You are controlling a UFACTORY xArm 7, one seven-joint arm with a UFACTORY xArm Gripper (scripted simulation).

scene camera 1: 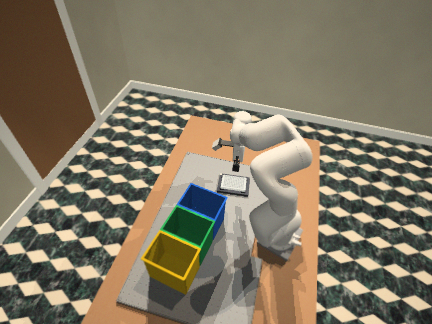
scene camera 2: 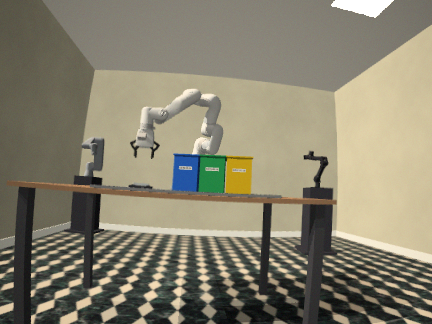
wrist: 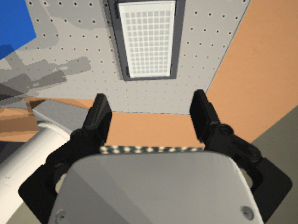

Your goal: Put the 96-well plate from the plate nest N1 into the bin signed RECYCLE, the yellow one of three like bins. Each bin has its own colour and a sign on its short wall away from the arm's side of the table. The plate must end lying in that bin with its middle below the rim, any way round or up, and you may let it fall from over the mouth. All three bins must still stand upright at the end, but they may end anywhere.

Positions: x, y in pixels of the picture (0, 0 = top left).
Scene:
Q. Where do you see a green bin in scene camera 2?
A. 212, 167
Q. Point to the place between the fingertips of my gripper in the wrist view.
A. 150, 101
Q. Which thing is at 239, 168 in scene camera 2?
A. A yellow bin.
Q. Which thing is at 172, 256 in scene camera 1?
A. A yellow bin.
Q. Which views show the green bin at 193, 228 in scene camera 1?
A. Scene camera 1 and scene camera 2 only.

